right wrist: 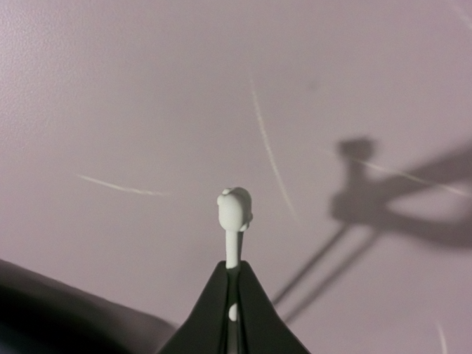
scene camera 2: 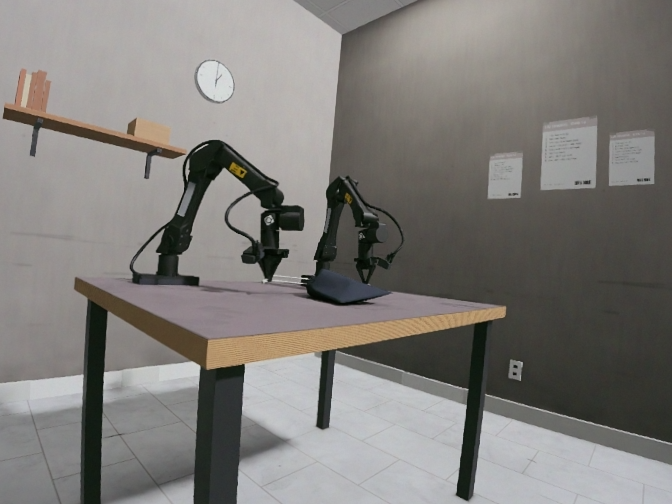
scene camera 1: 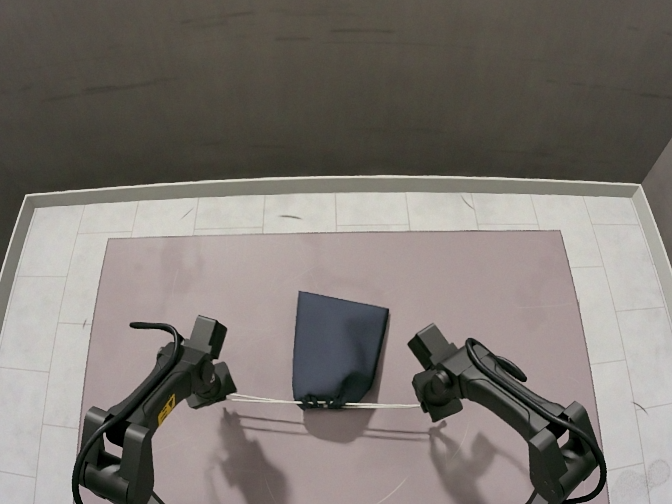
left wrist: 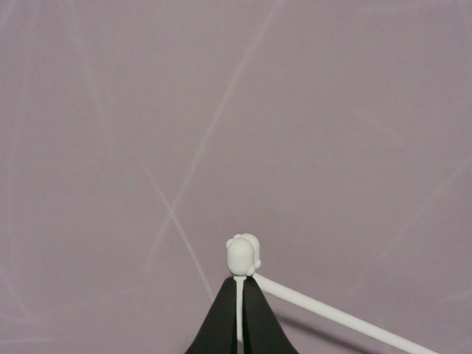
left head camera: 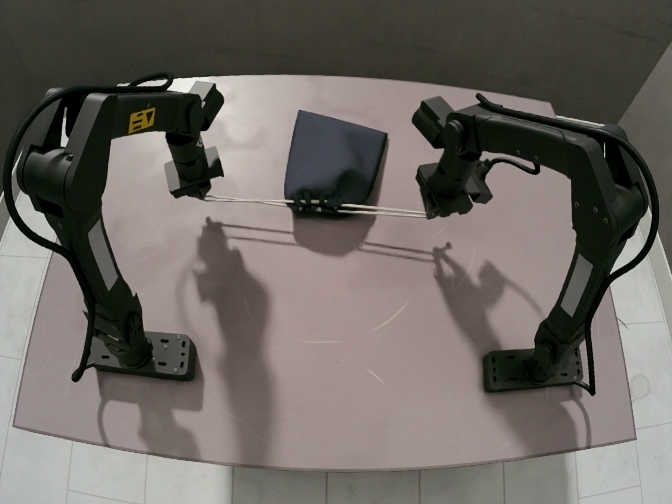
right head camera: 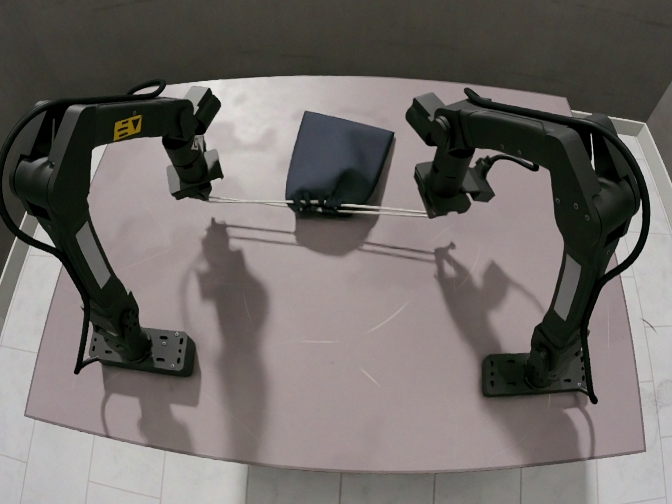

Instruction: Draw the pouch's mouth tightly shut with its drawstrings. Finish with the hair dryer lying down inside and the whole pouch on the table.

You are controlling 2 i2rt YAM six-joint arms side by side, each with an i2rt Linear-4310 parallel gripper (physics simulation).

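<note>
The dark blue pouch [left head camera: 333,154] [right head camera: 340,154] [scene camera 1: 333,347] [scene camera 2: 344,287] lies at the back middle of the table. Its mouth faces the picture's front in the head views and is bunched into a narrow gather [left head camera: 320,202] [right head camera: 322,203], lifted off the table. White drawstrings run taut from both sides. My left gripper [left head camera: 205,195] [right head camera: 207,198] [left wrist: 239,292] is shut on the left drawstring end, its knot [left wrist: 241,255] just beyond the fingertips. My right gripper [left head camera: 430,214] [right head camera: 431,214] [right wrist: 233,274] is shut on the right drawstring end, with its knot [right wrist: 233,210] beyond the tips. The hair dryer does not show.
The pinkish table [left head camera: 336,401] [right head camera: 336,406] [scene camera 1: 217,271] carries both arm bases [left head camera: 168,355] [left head camera: 504,374] near its front corners. Its back edge lies beyond the pouch. In scene camera 2, a shelf [scene camera 2: 92,130] and a clock [scene camera 2: 214,81] are on the wall.
</note>
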